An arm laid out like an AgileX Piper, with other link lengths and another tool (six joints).
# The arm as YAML. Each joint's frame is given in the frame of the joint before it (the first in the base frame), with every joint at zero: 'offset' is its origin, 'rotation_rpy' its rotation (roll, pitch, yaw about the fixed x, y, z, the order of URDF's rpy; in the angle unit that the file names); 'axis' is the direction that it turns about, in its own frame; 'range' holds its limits. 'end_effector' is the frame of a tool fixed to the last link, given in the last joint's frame.
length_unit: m
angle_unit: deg
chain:
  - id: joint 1
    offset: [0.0, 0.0, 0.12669]
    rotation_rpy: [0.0, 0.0, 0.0]
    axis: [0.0, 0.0, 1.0]
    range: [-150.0, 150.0]
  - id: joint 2
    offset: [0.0, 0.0, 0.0]
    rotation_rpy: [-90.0, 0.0, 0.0]
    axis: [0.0, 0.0, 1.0]
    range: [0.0, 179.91]
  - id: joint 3
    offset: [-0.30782, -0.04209, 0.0]
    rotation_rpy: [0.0, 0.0, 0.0]
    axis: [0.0, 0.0, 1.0]
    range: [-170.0, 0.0]
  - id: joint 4
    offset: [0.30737, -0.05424, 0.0]
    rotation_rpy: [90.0, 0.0, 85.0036]
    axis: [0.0, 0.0, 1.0]
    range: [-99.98, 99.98]
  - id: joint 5
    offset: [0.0, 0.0, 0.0]
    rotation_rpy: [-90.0, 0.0, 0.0]
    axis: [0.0, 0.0, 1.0]
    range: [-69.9, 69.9]
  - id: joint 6
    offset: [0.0, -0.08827, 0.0]
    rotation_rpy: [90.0, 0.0, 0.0]
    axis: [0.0, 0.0, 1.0]
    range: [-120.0, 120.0]
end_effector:
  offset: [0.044, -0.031, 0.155]
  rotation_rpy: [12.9, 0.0, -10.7]
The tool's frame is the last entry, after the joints.
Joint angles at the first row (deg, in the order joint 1, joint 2, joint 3, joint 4, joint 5, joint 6):
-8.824 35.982 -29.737 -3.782 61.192 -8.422
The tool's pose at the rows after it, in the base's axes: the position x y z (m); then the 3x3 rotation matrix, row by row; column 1 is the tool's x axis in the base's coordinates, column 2 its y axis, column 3 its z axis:
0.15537 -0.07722 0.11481; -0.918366 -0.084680 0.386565; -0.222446 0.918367 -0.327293; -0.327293 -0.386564 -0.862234
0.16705 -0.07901 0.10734; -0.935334 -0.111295 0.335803; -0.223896 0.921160 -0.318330; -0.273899 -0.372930 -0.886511
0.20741 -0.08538 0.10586; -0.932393 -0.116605 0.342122; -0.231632 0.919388 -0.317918; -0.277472 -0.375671 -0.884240
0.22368 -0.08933 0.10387; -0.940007 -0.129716 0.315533; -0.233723 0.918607 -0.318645; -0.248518 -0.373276 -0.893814
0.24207 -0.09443 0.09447; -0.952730 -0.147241 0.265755; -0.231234 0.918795 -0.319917; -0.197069 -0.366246 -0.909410
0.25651 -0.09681 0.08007; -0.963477 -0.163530 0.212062; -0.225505 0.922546 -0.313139; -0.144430 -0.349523 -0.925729
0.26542 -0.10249 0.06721; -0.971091 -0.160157 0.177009; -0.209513 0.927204 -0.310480; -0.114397 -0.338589 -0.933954
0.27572 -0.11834 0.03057; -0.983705 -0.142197 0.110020; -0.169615 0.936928 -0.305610; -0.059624 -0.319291 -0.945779
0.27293 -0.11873 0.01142; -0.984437 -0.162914 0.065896; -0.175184 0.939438 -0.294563; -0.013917 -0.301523 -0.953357
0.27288 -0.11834 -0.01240; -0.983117 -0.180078 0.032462; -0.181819 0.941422 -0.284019; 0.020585 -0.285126 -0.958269
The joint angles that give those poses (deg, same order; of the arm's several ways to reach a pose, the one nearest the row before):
-8.824 41.884 -29.794 -3.781 61.134 -8.652
-8.822 48.358 -31.514 -3.782 59.817 -8.822
-8.823 57.583 -35.868 -3.954 54.661 -8.880
-8.822 62.854 -38.904 -4.355 54.145 -8.822
-8.825 70.017 -42.456 -5.042 53.628 -8.366
-8.825 76.661 -45.377 -5.156 53.227 -8.022
-9.740 81.187 -47.097 -5.157 52.312 -7.964
-12.434 90.011 -48.816 -5.386 48.587 -7.965
-12.606 93.735 -48.873 -5.386 47.728 -8.423
-12.604 98.147 -48.872 -5.386 45.492 -8.651

